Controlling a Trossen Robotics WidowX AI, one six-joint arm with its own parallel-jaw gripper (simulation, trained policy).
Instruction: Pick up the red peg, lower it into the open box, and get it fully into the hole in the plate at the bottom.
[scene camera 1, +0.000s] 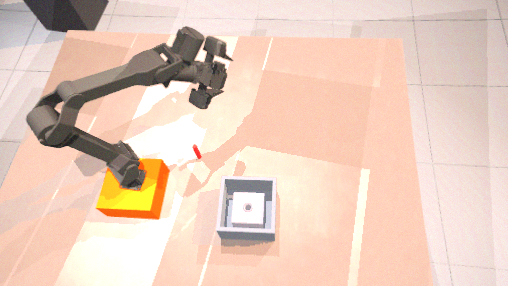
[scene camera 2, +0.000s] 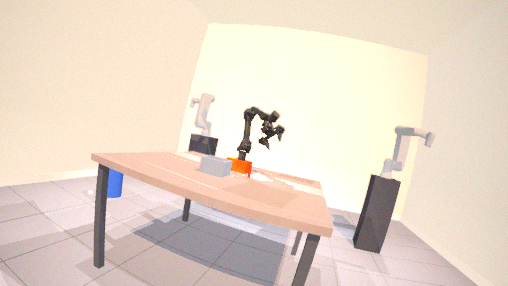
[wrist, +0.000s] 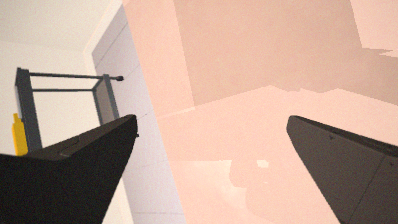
Observation:
I see my gripper (scene camera 1: 227, 75) and a grey box (scene camera 1: 229, 184).
My gripper also shows in the wrist view (wrist: 213, 122). The wrist view misses the grey box: it is out of frame.

